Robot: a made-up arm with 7 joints.
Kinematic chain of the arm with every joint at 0, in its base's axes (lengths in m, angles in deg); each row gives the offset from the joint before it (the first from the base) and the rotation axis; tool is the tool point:
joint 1: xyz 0 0 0 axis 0 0.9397 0.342
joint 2: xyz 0 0 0 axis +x
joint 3: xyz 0 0 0 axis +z
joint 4: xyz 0.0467 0 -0.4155 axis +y
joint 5: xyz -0.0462 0 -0.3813 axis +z
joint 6: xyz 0 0 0 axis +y
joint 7: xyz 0 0 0 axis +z
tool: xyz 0 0 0
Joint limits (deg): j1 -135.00..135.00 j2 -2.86..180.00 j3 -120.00..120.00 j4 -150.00..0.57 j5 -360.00..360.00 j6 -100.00..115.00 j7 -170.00..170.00
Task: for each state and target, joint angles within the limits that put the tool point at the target. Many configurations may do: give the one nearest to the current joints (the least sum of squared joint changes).
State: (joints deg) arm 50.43 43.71 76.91 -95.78 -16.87 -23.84 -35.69
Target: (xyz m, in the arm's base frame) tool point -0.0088 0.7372 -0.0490
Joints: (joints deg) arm 32.84 63.48 63.89 -59.20 -16.87 -23.84 -35.69
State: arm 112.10 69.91 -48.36 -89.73 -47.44 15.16 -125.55
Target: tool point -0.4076 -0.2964 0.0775
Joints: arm 129.64 42.05 -72.24 -114.51 -47.44 15.16 -125.55
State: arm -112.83 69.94 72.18 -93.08 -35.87 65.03 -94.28
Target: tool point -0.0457 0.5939 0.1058
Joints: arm -118.18 73.53 99.33 -95.51 -35.87 65.03 -94.28
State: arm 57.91 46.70 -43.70 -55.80 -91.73 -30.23 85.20
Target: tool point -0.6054 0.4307 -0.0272
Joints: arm 92.57 76.47 -54.41 -57.48 -91.73 -30.23 85.20
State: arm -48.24 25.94 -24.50 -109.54 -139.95 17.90 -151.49
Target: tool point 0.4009 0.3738 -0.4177
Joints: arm -2.18 54.53 -19.07 -74.96 -139.95 17.90 -151.49
